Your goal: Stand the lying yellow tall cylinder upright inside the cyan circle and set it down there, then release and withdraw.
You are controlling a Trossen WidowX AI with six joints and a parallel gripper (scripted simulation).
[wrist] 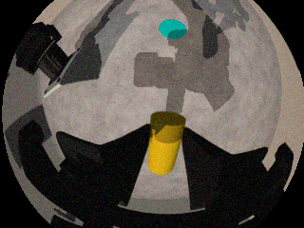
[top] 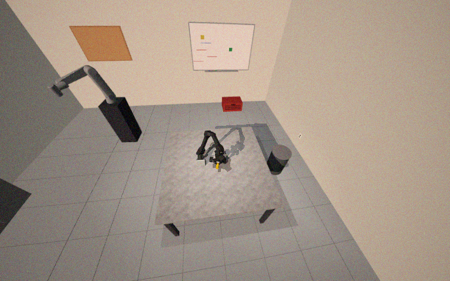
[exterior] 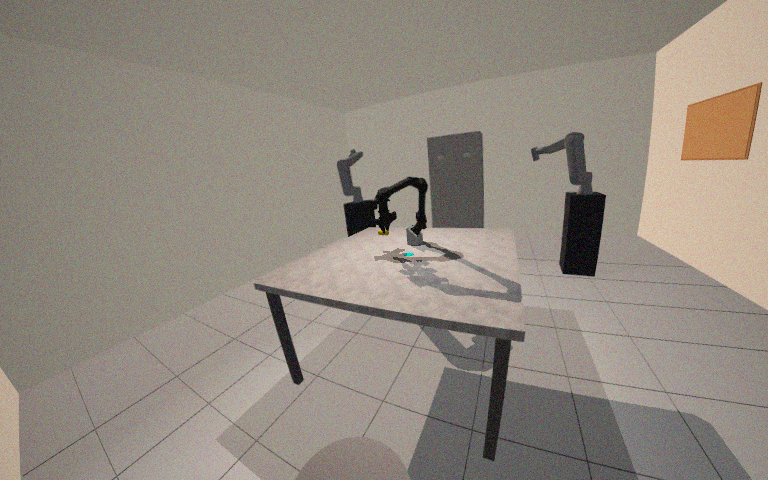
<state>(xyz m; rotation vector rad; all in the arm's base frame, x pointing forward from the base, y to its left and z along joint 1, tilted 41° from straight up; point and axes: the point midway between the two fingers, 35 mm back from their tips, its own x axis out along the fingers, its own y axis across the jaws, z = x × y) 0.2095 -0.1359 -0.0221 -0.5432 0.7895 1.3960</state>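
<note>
My gripper tip is now 2 cm to the left of the yellow tall cylinder.
</note>
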